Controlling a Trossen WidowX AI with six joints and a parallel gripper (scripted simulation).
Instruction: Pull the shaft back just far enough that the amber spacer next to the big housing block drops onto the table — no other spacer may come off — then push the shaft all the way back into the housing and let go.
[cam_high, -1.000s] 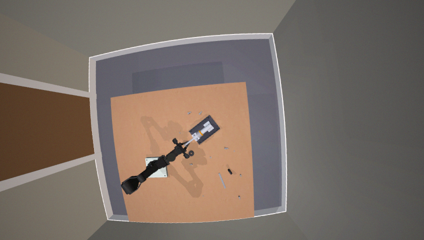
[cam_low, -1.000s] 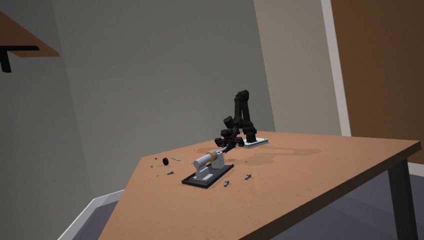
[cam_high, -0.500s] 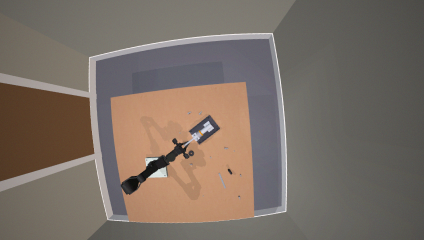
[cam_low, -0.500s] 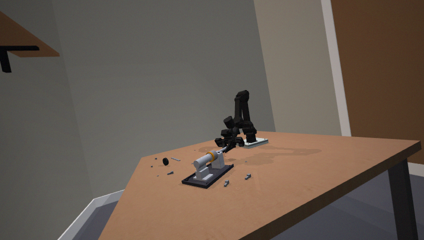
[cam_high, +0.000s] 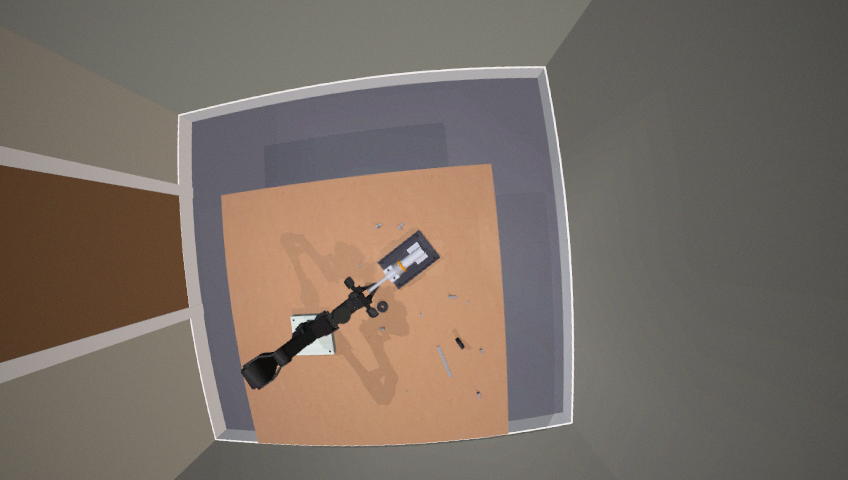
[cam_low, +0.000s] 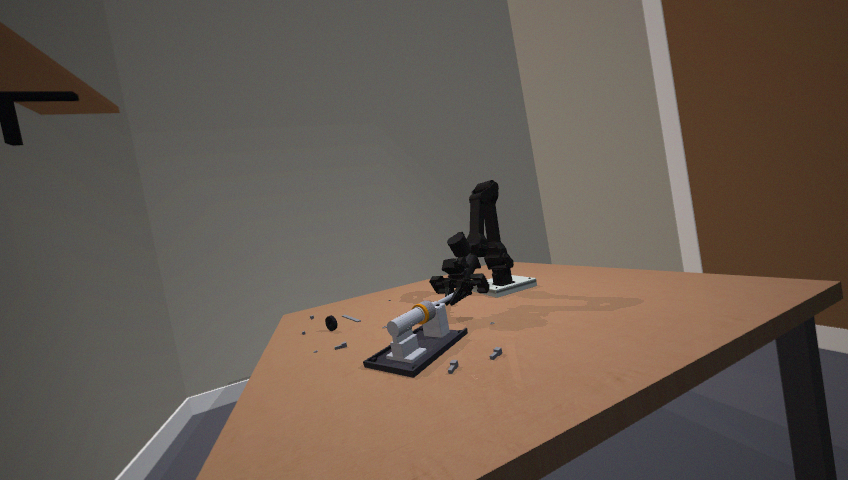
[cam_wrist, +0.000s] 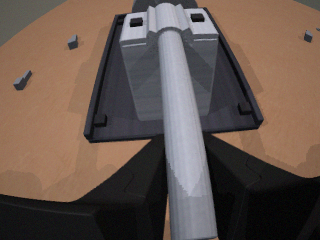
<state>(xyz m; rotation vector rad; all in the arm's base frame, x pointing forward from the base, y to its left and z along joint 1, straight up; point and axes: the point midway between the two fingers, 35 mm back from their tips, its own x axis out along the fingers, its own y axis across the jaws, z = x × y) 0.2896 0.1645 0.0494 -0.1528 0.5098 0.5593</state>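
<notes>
My gripper tip is now 5 cm short of the grey steel shaft, 3 cm to the right of it and 2 cm below it. Also, from my gripper tip: black disc (32 cm ahead, 30 cm to the right, 4 cm below); then amber spacer (11 cm ahead, 7 cm to the left, 2 cm above); then thin grey strip (25 cm ahead, 39 cm to the right, 6 cm below).
</notes>
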